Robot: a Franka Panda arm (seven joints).
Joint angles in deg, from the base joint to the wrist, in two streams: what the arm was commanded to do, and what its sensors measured. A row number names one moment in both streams.
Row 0, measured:
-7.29, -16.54, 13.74, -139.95, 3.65, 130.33, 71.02
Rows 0 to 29, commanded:
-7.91, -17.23, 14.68, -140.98, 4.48, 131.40, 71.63
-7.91, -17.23, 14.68, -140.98, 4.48, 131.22, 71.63
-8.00, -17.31, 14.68, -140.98, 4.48, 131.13, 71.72
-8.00, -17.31, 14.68, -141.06, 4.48, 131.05, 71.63
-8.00, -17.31, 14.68, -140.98, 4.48, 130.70, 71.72
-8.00, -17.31, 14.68, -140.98, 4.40, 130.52, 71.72
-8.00, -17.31, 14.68, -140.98, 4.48, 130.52, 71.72
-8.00, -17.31, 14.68, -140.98, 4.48, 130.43, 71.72
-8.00, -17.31, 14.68, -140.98, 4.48, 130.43, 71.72
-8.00, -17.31, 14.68, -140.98, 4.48, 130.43, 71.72
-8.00, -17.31, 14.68, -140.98, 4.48, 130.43, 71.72
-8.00, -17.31, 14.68, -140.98, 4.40, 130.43, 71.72
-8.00, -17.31, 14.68, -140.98, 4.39, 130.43, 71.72
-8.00, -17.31, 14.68, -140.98, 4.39, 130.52, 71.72
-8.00, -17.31, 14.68, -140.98, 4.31, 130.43, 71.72
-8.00, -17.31, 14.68, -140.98, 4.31, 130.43, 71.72
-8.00, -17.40, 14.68, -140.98, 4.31, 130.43, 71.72
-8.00, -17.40, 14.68, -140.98, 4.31, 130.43, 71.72
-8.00, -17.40, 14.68, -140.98, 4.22, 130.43, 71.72
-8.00, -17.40, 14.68, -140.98, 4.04, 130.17, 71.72
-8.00, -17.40, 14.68, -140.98, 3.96, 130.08, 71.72
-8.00, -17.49, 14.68, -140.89, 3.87, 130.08, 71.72
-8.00, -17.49, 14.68, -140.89, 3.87, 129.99, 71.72
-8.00, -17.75, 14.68, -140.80, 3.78, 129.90, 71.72
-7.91, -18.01, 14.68, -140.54, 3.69, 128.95, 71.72
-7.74, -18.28, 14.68, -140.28, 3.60, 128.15, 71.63
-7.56, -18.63, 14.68, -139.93, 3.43, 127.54, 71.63
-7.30, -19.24, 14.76, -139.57, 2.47, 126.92, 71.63
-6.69, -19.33, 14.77, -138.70, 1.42, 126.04, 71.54
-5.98, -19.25, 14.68, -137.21, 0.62, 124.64, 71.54
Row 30, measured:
-7.04, -17.53, 13.98, -139.94, 3.06, 128.96, 71.00
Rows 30 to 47, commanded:
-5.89, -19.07, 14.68, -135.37, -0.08, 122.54, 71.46
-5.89, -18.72, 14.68, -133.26, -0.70, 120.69, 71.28
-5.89, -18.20, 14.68, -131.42, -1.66, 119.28, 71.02
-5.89, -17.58, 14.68, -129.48, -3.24, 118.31, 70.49
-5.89, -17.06, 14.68, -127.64, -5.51, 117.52, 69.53
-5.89, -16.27, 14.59, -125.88, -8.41, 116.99, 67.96
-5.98, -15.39, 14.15, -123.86, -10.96, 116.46, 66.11
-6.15, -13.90, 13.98, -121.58, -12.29, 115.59, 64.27
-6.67, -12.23, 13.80, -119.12, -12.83, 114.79, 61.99
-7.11, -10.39, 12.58, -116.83, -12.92, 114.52, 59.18
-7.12, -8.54, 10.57, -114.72, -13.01, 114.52, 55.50
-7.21, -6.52, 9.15, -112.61, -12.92, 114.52, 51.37
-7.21, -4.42, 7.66, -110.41, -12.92, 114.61, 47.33
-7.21, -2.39, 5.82, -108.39, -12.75, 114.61, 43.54
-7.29, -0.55, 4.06, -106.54, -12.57, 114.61, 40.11
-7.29, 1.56, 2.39, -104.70, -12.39, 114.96, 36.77
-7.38, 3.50, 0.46, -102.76, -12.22, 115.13, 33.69
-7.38, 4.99, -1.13, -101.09, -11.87, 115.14, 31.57
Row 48, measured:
-7.49, -1.32, 2.73, -108.63, -12.01, 116.61, 39.04
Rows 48 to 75, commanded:
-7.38, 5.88, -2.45, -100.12, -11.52, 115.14, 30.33
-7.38, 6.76, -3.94, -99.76, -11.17, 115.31, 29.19
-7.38, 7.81, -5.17, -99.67, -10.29, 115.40, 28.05
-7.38, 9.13, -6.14, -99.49, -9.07, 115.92, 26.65
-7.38, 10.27, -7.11, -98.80, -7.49, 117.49, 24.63
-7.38, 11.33, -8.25, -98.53, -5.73, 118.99, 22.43
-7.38, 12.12, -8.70, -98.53, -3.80, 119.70, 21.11
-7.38, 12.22, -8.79, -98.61, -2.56, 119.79, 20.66
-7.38, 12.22, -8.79, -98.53, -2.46, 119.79, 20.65
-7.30, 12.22, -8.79, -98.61, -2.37, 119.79, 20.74
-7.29, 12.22, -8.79, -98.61, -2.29, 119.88, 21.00
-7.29, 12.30, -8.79, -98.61, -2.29, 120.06, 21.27
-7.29, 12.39, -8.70, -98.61, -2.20, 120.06, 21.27
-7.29, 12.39, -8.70, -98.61, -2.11, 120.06, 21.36
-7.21, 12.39, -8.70, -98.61, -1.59, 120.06, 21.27
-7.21, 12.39, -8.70, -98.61, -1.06, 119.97, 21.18
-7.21, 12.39, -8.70, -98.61, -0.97, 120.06, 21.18
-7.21, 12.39, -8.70, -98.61, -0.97, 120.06, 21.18
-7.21, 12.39, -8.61, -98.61, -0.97, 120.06, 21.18
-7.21, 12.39, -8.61, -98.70, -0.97, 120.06, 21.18
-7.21, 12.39, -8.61, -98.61, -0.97, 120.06, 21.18
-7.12, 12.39, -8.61, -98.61, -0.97, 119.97, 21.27
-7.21, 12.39, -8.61, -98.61, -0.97, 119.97, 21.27
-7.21, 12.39, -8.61, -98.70, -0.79, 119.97, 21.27
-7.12, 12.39, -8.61, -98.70, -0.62, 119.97, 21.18
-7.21, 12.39, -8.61, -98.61, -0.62, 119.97, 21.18
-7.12, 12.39, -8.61, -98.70, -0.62, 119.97, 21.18
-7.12, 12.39, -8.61, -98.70, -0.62, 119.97, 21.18
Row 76, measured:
-7.30, 12.41, -8.58, -99.15, -1.74, 119.88, 21.62
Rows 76 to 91, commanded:
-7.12, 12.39, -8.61, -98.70, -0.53, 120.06, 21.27
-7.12, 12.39, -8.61, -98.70, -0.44, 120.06, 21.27
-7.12, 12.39, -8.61, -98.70, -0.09, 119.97, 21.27
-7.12, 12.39, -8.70, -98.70, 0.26, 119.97, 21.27
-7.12, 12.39, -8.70, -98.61, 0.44, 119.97, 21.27
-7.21, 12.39, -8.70, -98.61, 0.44, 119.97, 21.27
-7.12, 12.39, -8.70, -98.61, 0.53, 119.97, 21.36
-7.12, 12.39, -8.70, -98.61, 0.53, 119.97, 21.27
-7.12, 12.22, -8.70, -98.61, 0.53, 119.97, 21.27
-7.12, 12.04, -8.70, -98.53, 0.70, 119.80, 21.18
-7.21, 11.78, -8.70, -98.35, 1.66, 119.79, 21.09
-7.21, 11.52, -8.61, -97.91, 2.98, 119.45, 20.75
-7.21, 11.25, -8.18, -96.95, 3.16, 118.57, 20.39
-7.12, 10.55, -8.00, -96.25, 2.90, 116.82, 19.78
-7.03, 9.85, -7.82, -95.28, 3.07, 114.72, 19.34
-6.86, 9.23, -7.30, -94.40, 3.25, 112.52, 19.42
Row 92, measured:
-7.07, 11.73, -8.39, -96.89, 2.01, 118.38, 20.99
